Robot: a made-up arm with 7 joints. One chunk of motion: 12 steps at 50 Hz.
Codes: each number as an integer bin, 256 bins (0 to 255) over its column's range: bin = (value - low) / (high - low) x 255, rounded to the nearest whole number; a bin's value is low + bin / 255 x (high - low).
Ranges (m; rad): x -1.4..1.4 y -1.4..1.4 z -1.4..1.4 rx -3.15..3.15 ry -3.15..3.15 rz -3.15..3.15
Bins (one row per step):
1: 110 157 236 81 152 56
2: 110 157 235 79 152 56
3: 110 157 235 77 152 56
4: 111 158 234 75 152 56
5: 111 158 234 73 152 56
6: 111 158 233 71 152 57
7: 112 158 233 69 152 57
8: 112 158 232 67 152 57
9: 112 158 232 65 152 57
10: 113 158 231 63 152 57
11: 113 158 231 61 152 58
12: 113 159 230 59 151 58
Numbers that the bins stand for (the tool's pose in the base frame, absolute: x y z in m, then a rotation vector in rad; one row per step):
1: -0.1922 0.3239 1.1914 -1.1488 0.6053 -1.7665
2: -0.1922 0.3239 1.1804 -1.1982 0.6053 -1.7665
3: -0.1922 0.3239 1.1804 -1.2476 0.6053 -1.7665
4: -0.1812 0.3349 1.1694 -1.2971 0.6053 -1.7665
5: -0.1812 0.3349 1.1694 -1.3465 0.6053 -1.7665
6: -0.1812 0.3349 1.1584 -1.3959 0.6053 -1.7418
7: -0.1702 0.3349 1.1584 -1.4453 0.6053 -1.7418
8: -0.1702 0.3349 1.1475 -1.4947 0.6053 -1.7418
9: -0.1702 0.3349 1.1475 -1.5441 0.6053 -1.7418
10: -0.1592 0.3349 1.1365 -1.5935 0.6053 -1.7418
11: -0.1592 0.3349 1.1365 -1.6429 0.6053 -1.7171
12: -0.1592 0.3459 1.1255 -1.6924 0.5806 -1.7171

